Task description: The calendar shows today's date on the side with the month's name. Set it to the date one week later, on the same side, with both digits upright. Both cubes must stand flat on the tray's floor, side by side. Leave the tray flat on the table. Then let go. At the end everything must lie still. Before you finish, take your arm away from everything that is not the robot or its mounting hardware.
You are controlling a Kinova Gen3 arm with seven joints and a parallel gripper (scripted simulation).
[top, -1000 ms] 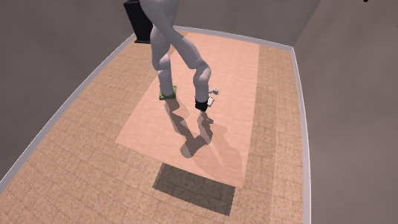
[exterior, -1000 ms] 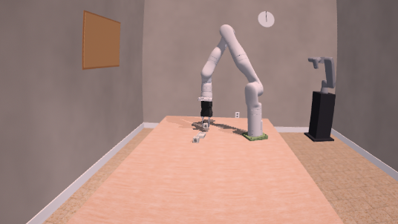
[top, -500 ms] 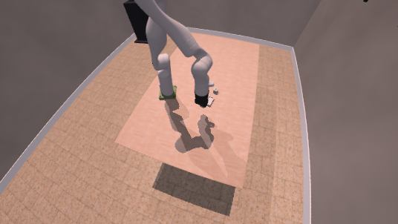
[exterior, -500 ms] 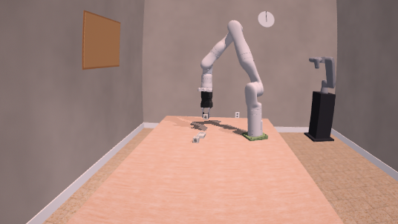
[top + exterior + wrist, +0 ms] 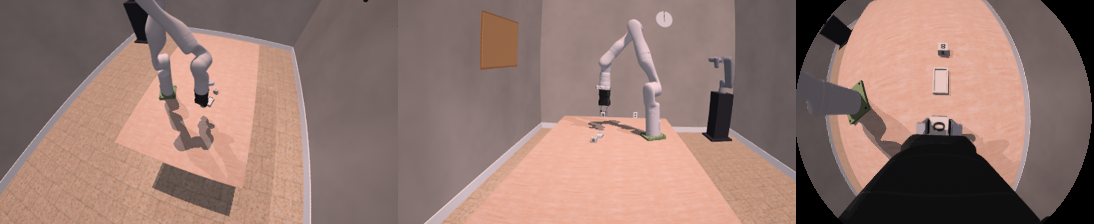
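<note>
Now: hand 120 mm above the tray, 110 mm to the right of it and 20 mm short of it.
</note>
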